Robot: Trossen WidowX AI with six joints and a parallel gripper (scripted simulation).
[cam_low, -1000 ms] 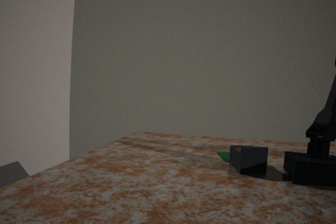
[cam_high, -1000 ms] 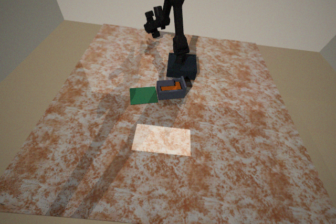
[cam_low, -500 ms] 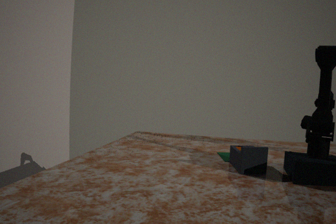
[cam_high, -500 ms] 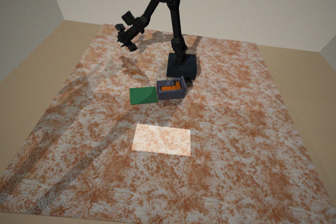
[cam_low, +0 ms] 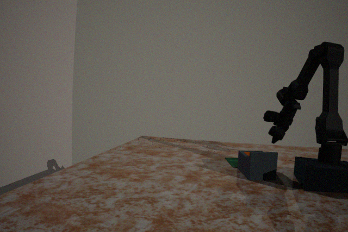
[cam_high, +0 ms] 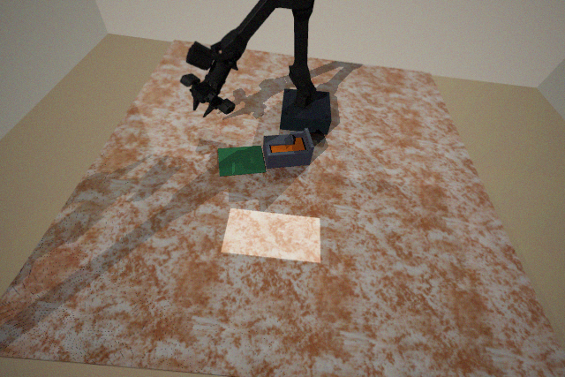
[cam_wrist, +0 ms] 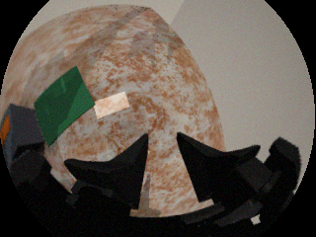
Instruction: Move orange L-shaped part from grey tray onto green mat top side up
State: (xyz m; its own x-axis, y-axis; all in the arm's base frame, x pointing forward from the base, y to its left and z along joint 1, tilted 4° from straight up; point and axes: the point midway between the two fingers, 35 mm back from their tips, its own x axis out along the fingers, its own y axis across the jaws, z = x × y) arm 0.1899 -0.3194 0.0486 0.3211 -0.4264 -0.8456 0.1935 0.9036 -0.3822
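Right now the orange l-shaped part is 34 cm to the left of my gripper tip, 3 cm ahead of it and 2 cm below it. From my gripper tip the other things lie so: green mat (19 cm to the left, 10 cm ahead, 8 cm below).
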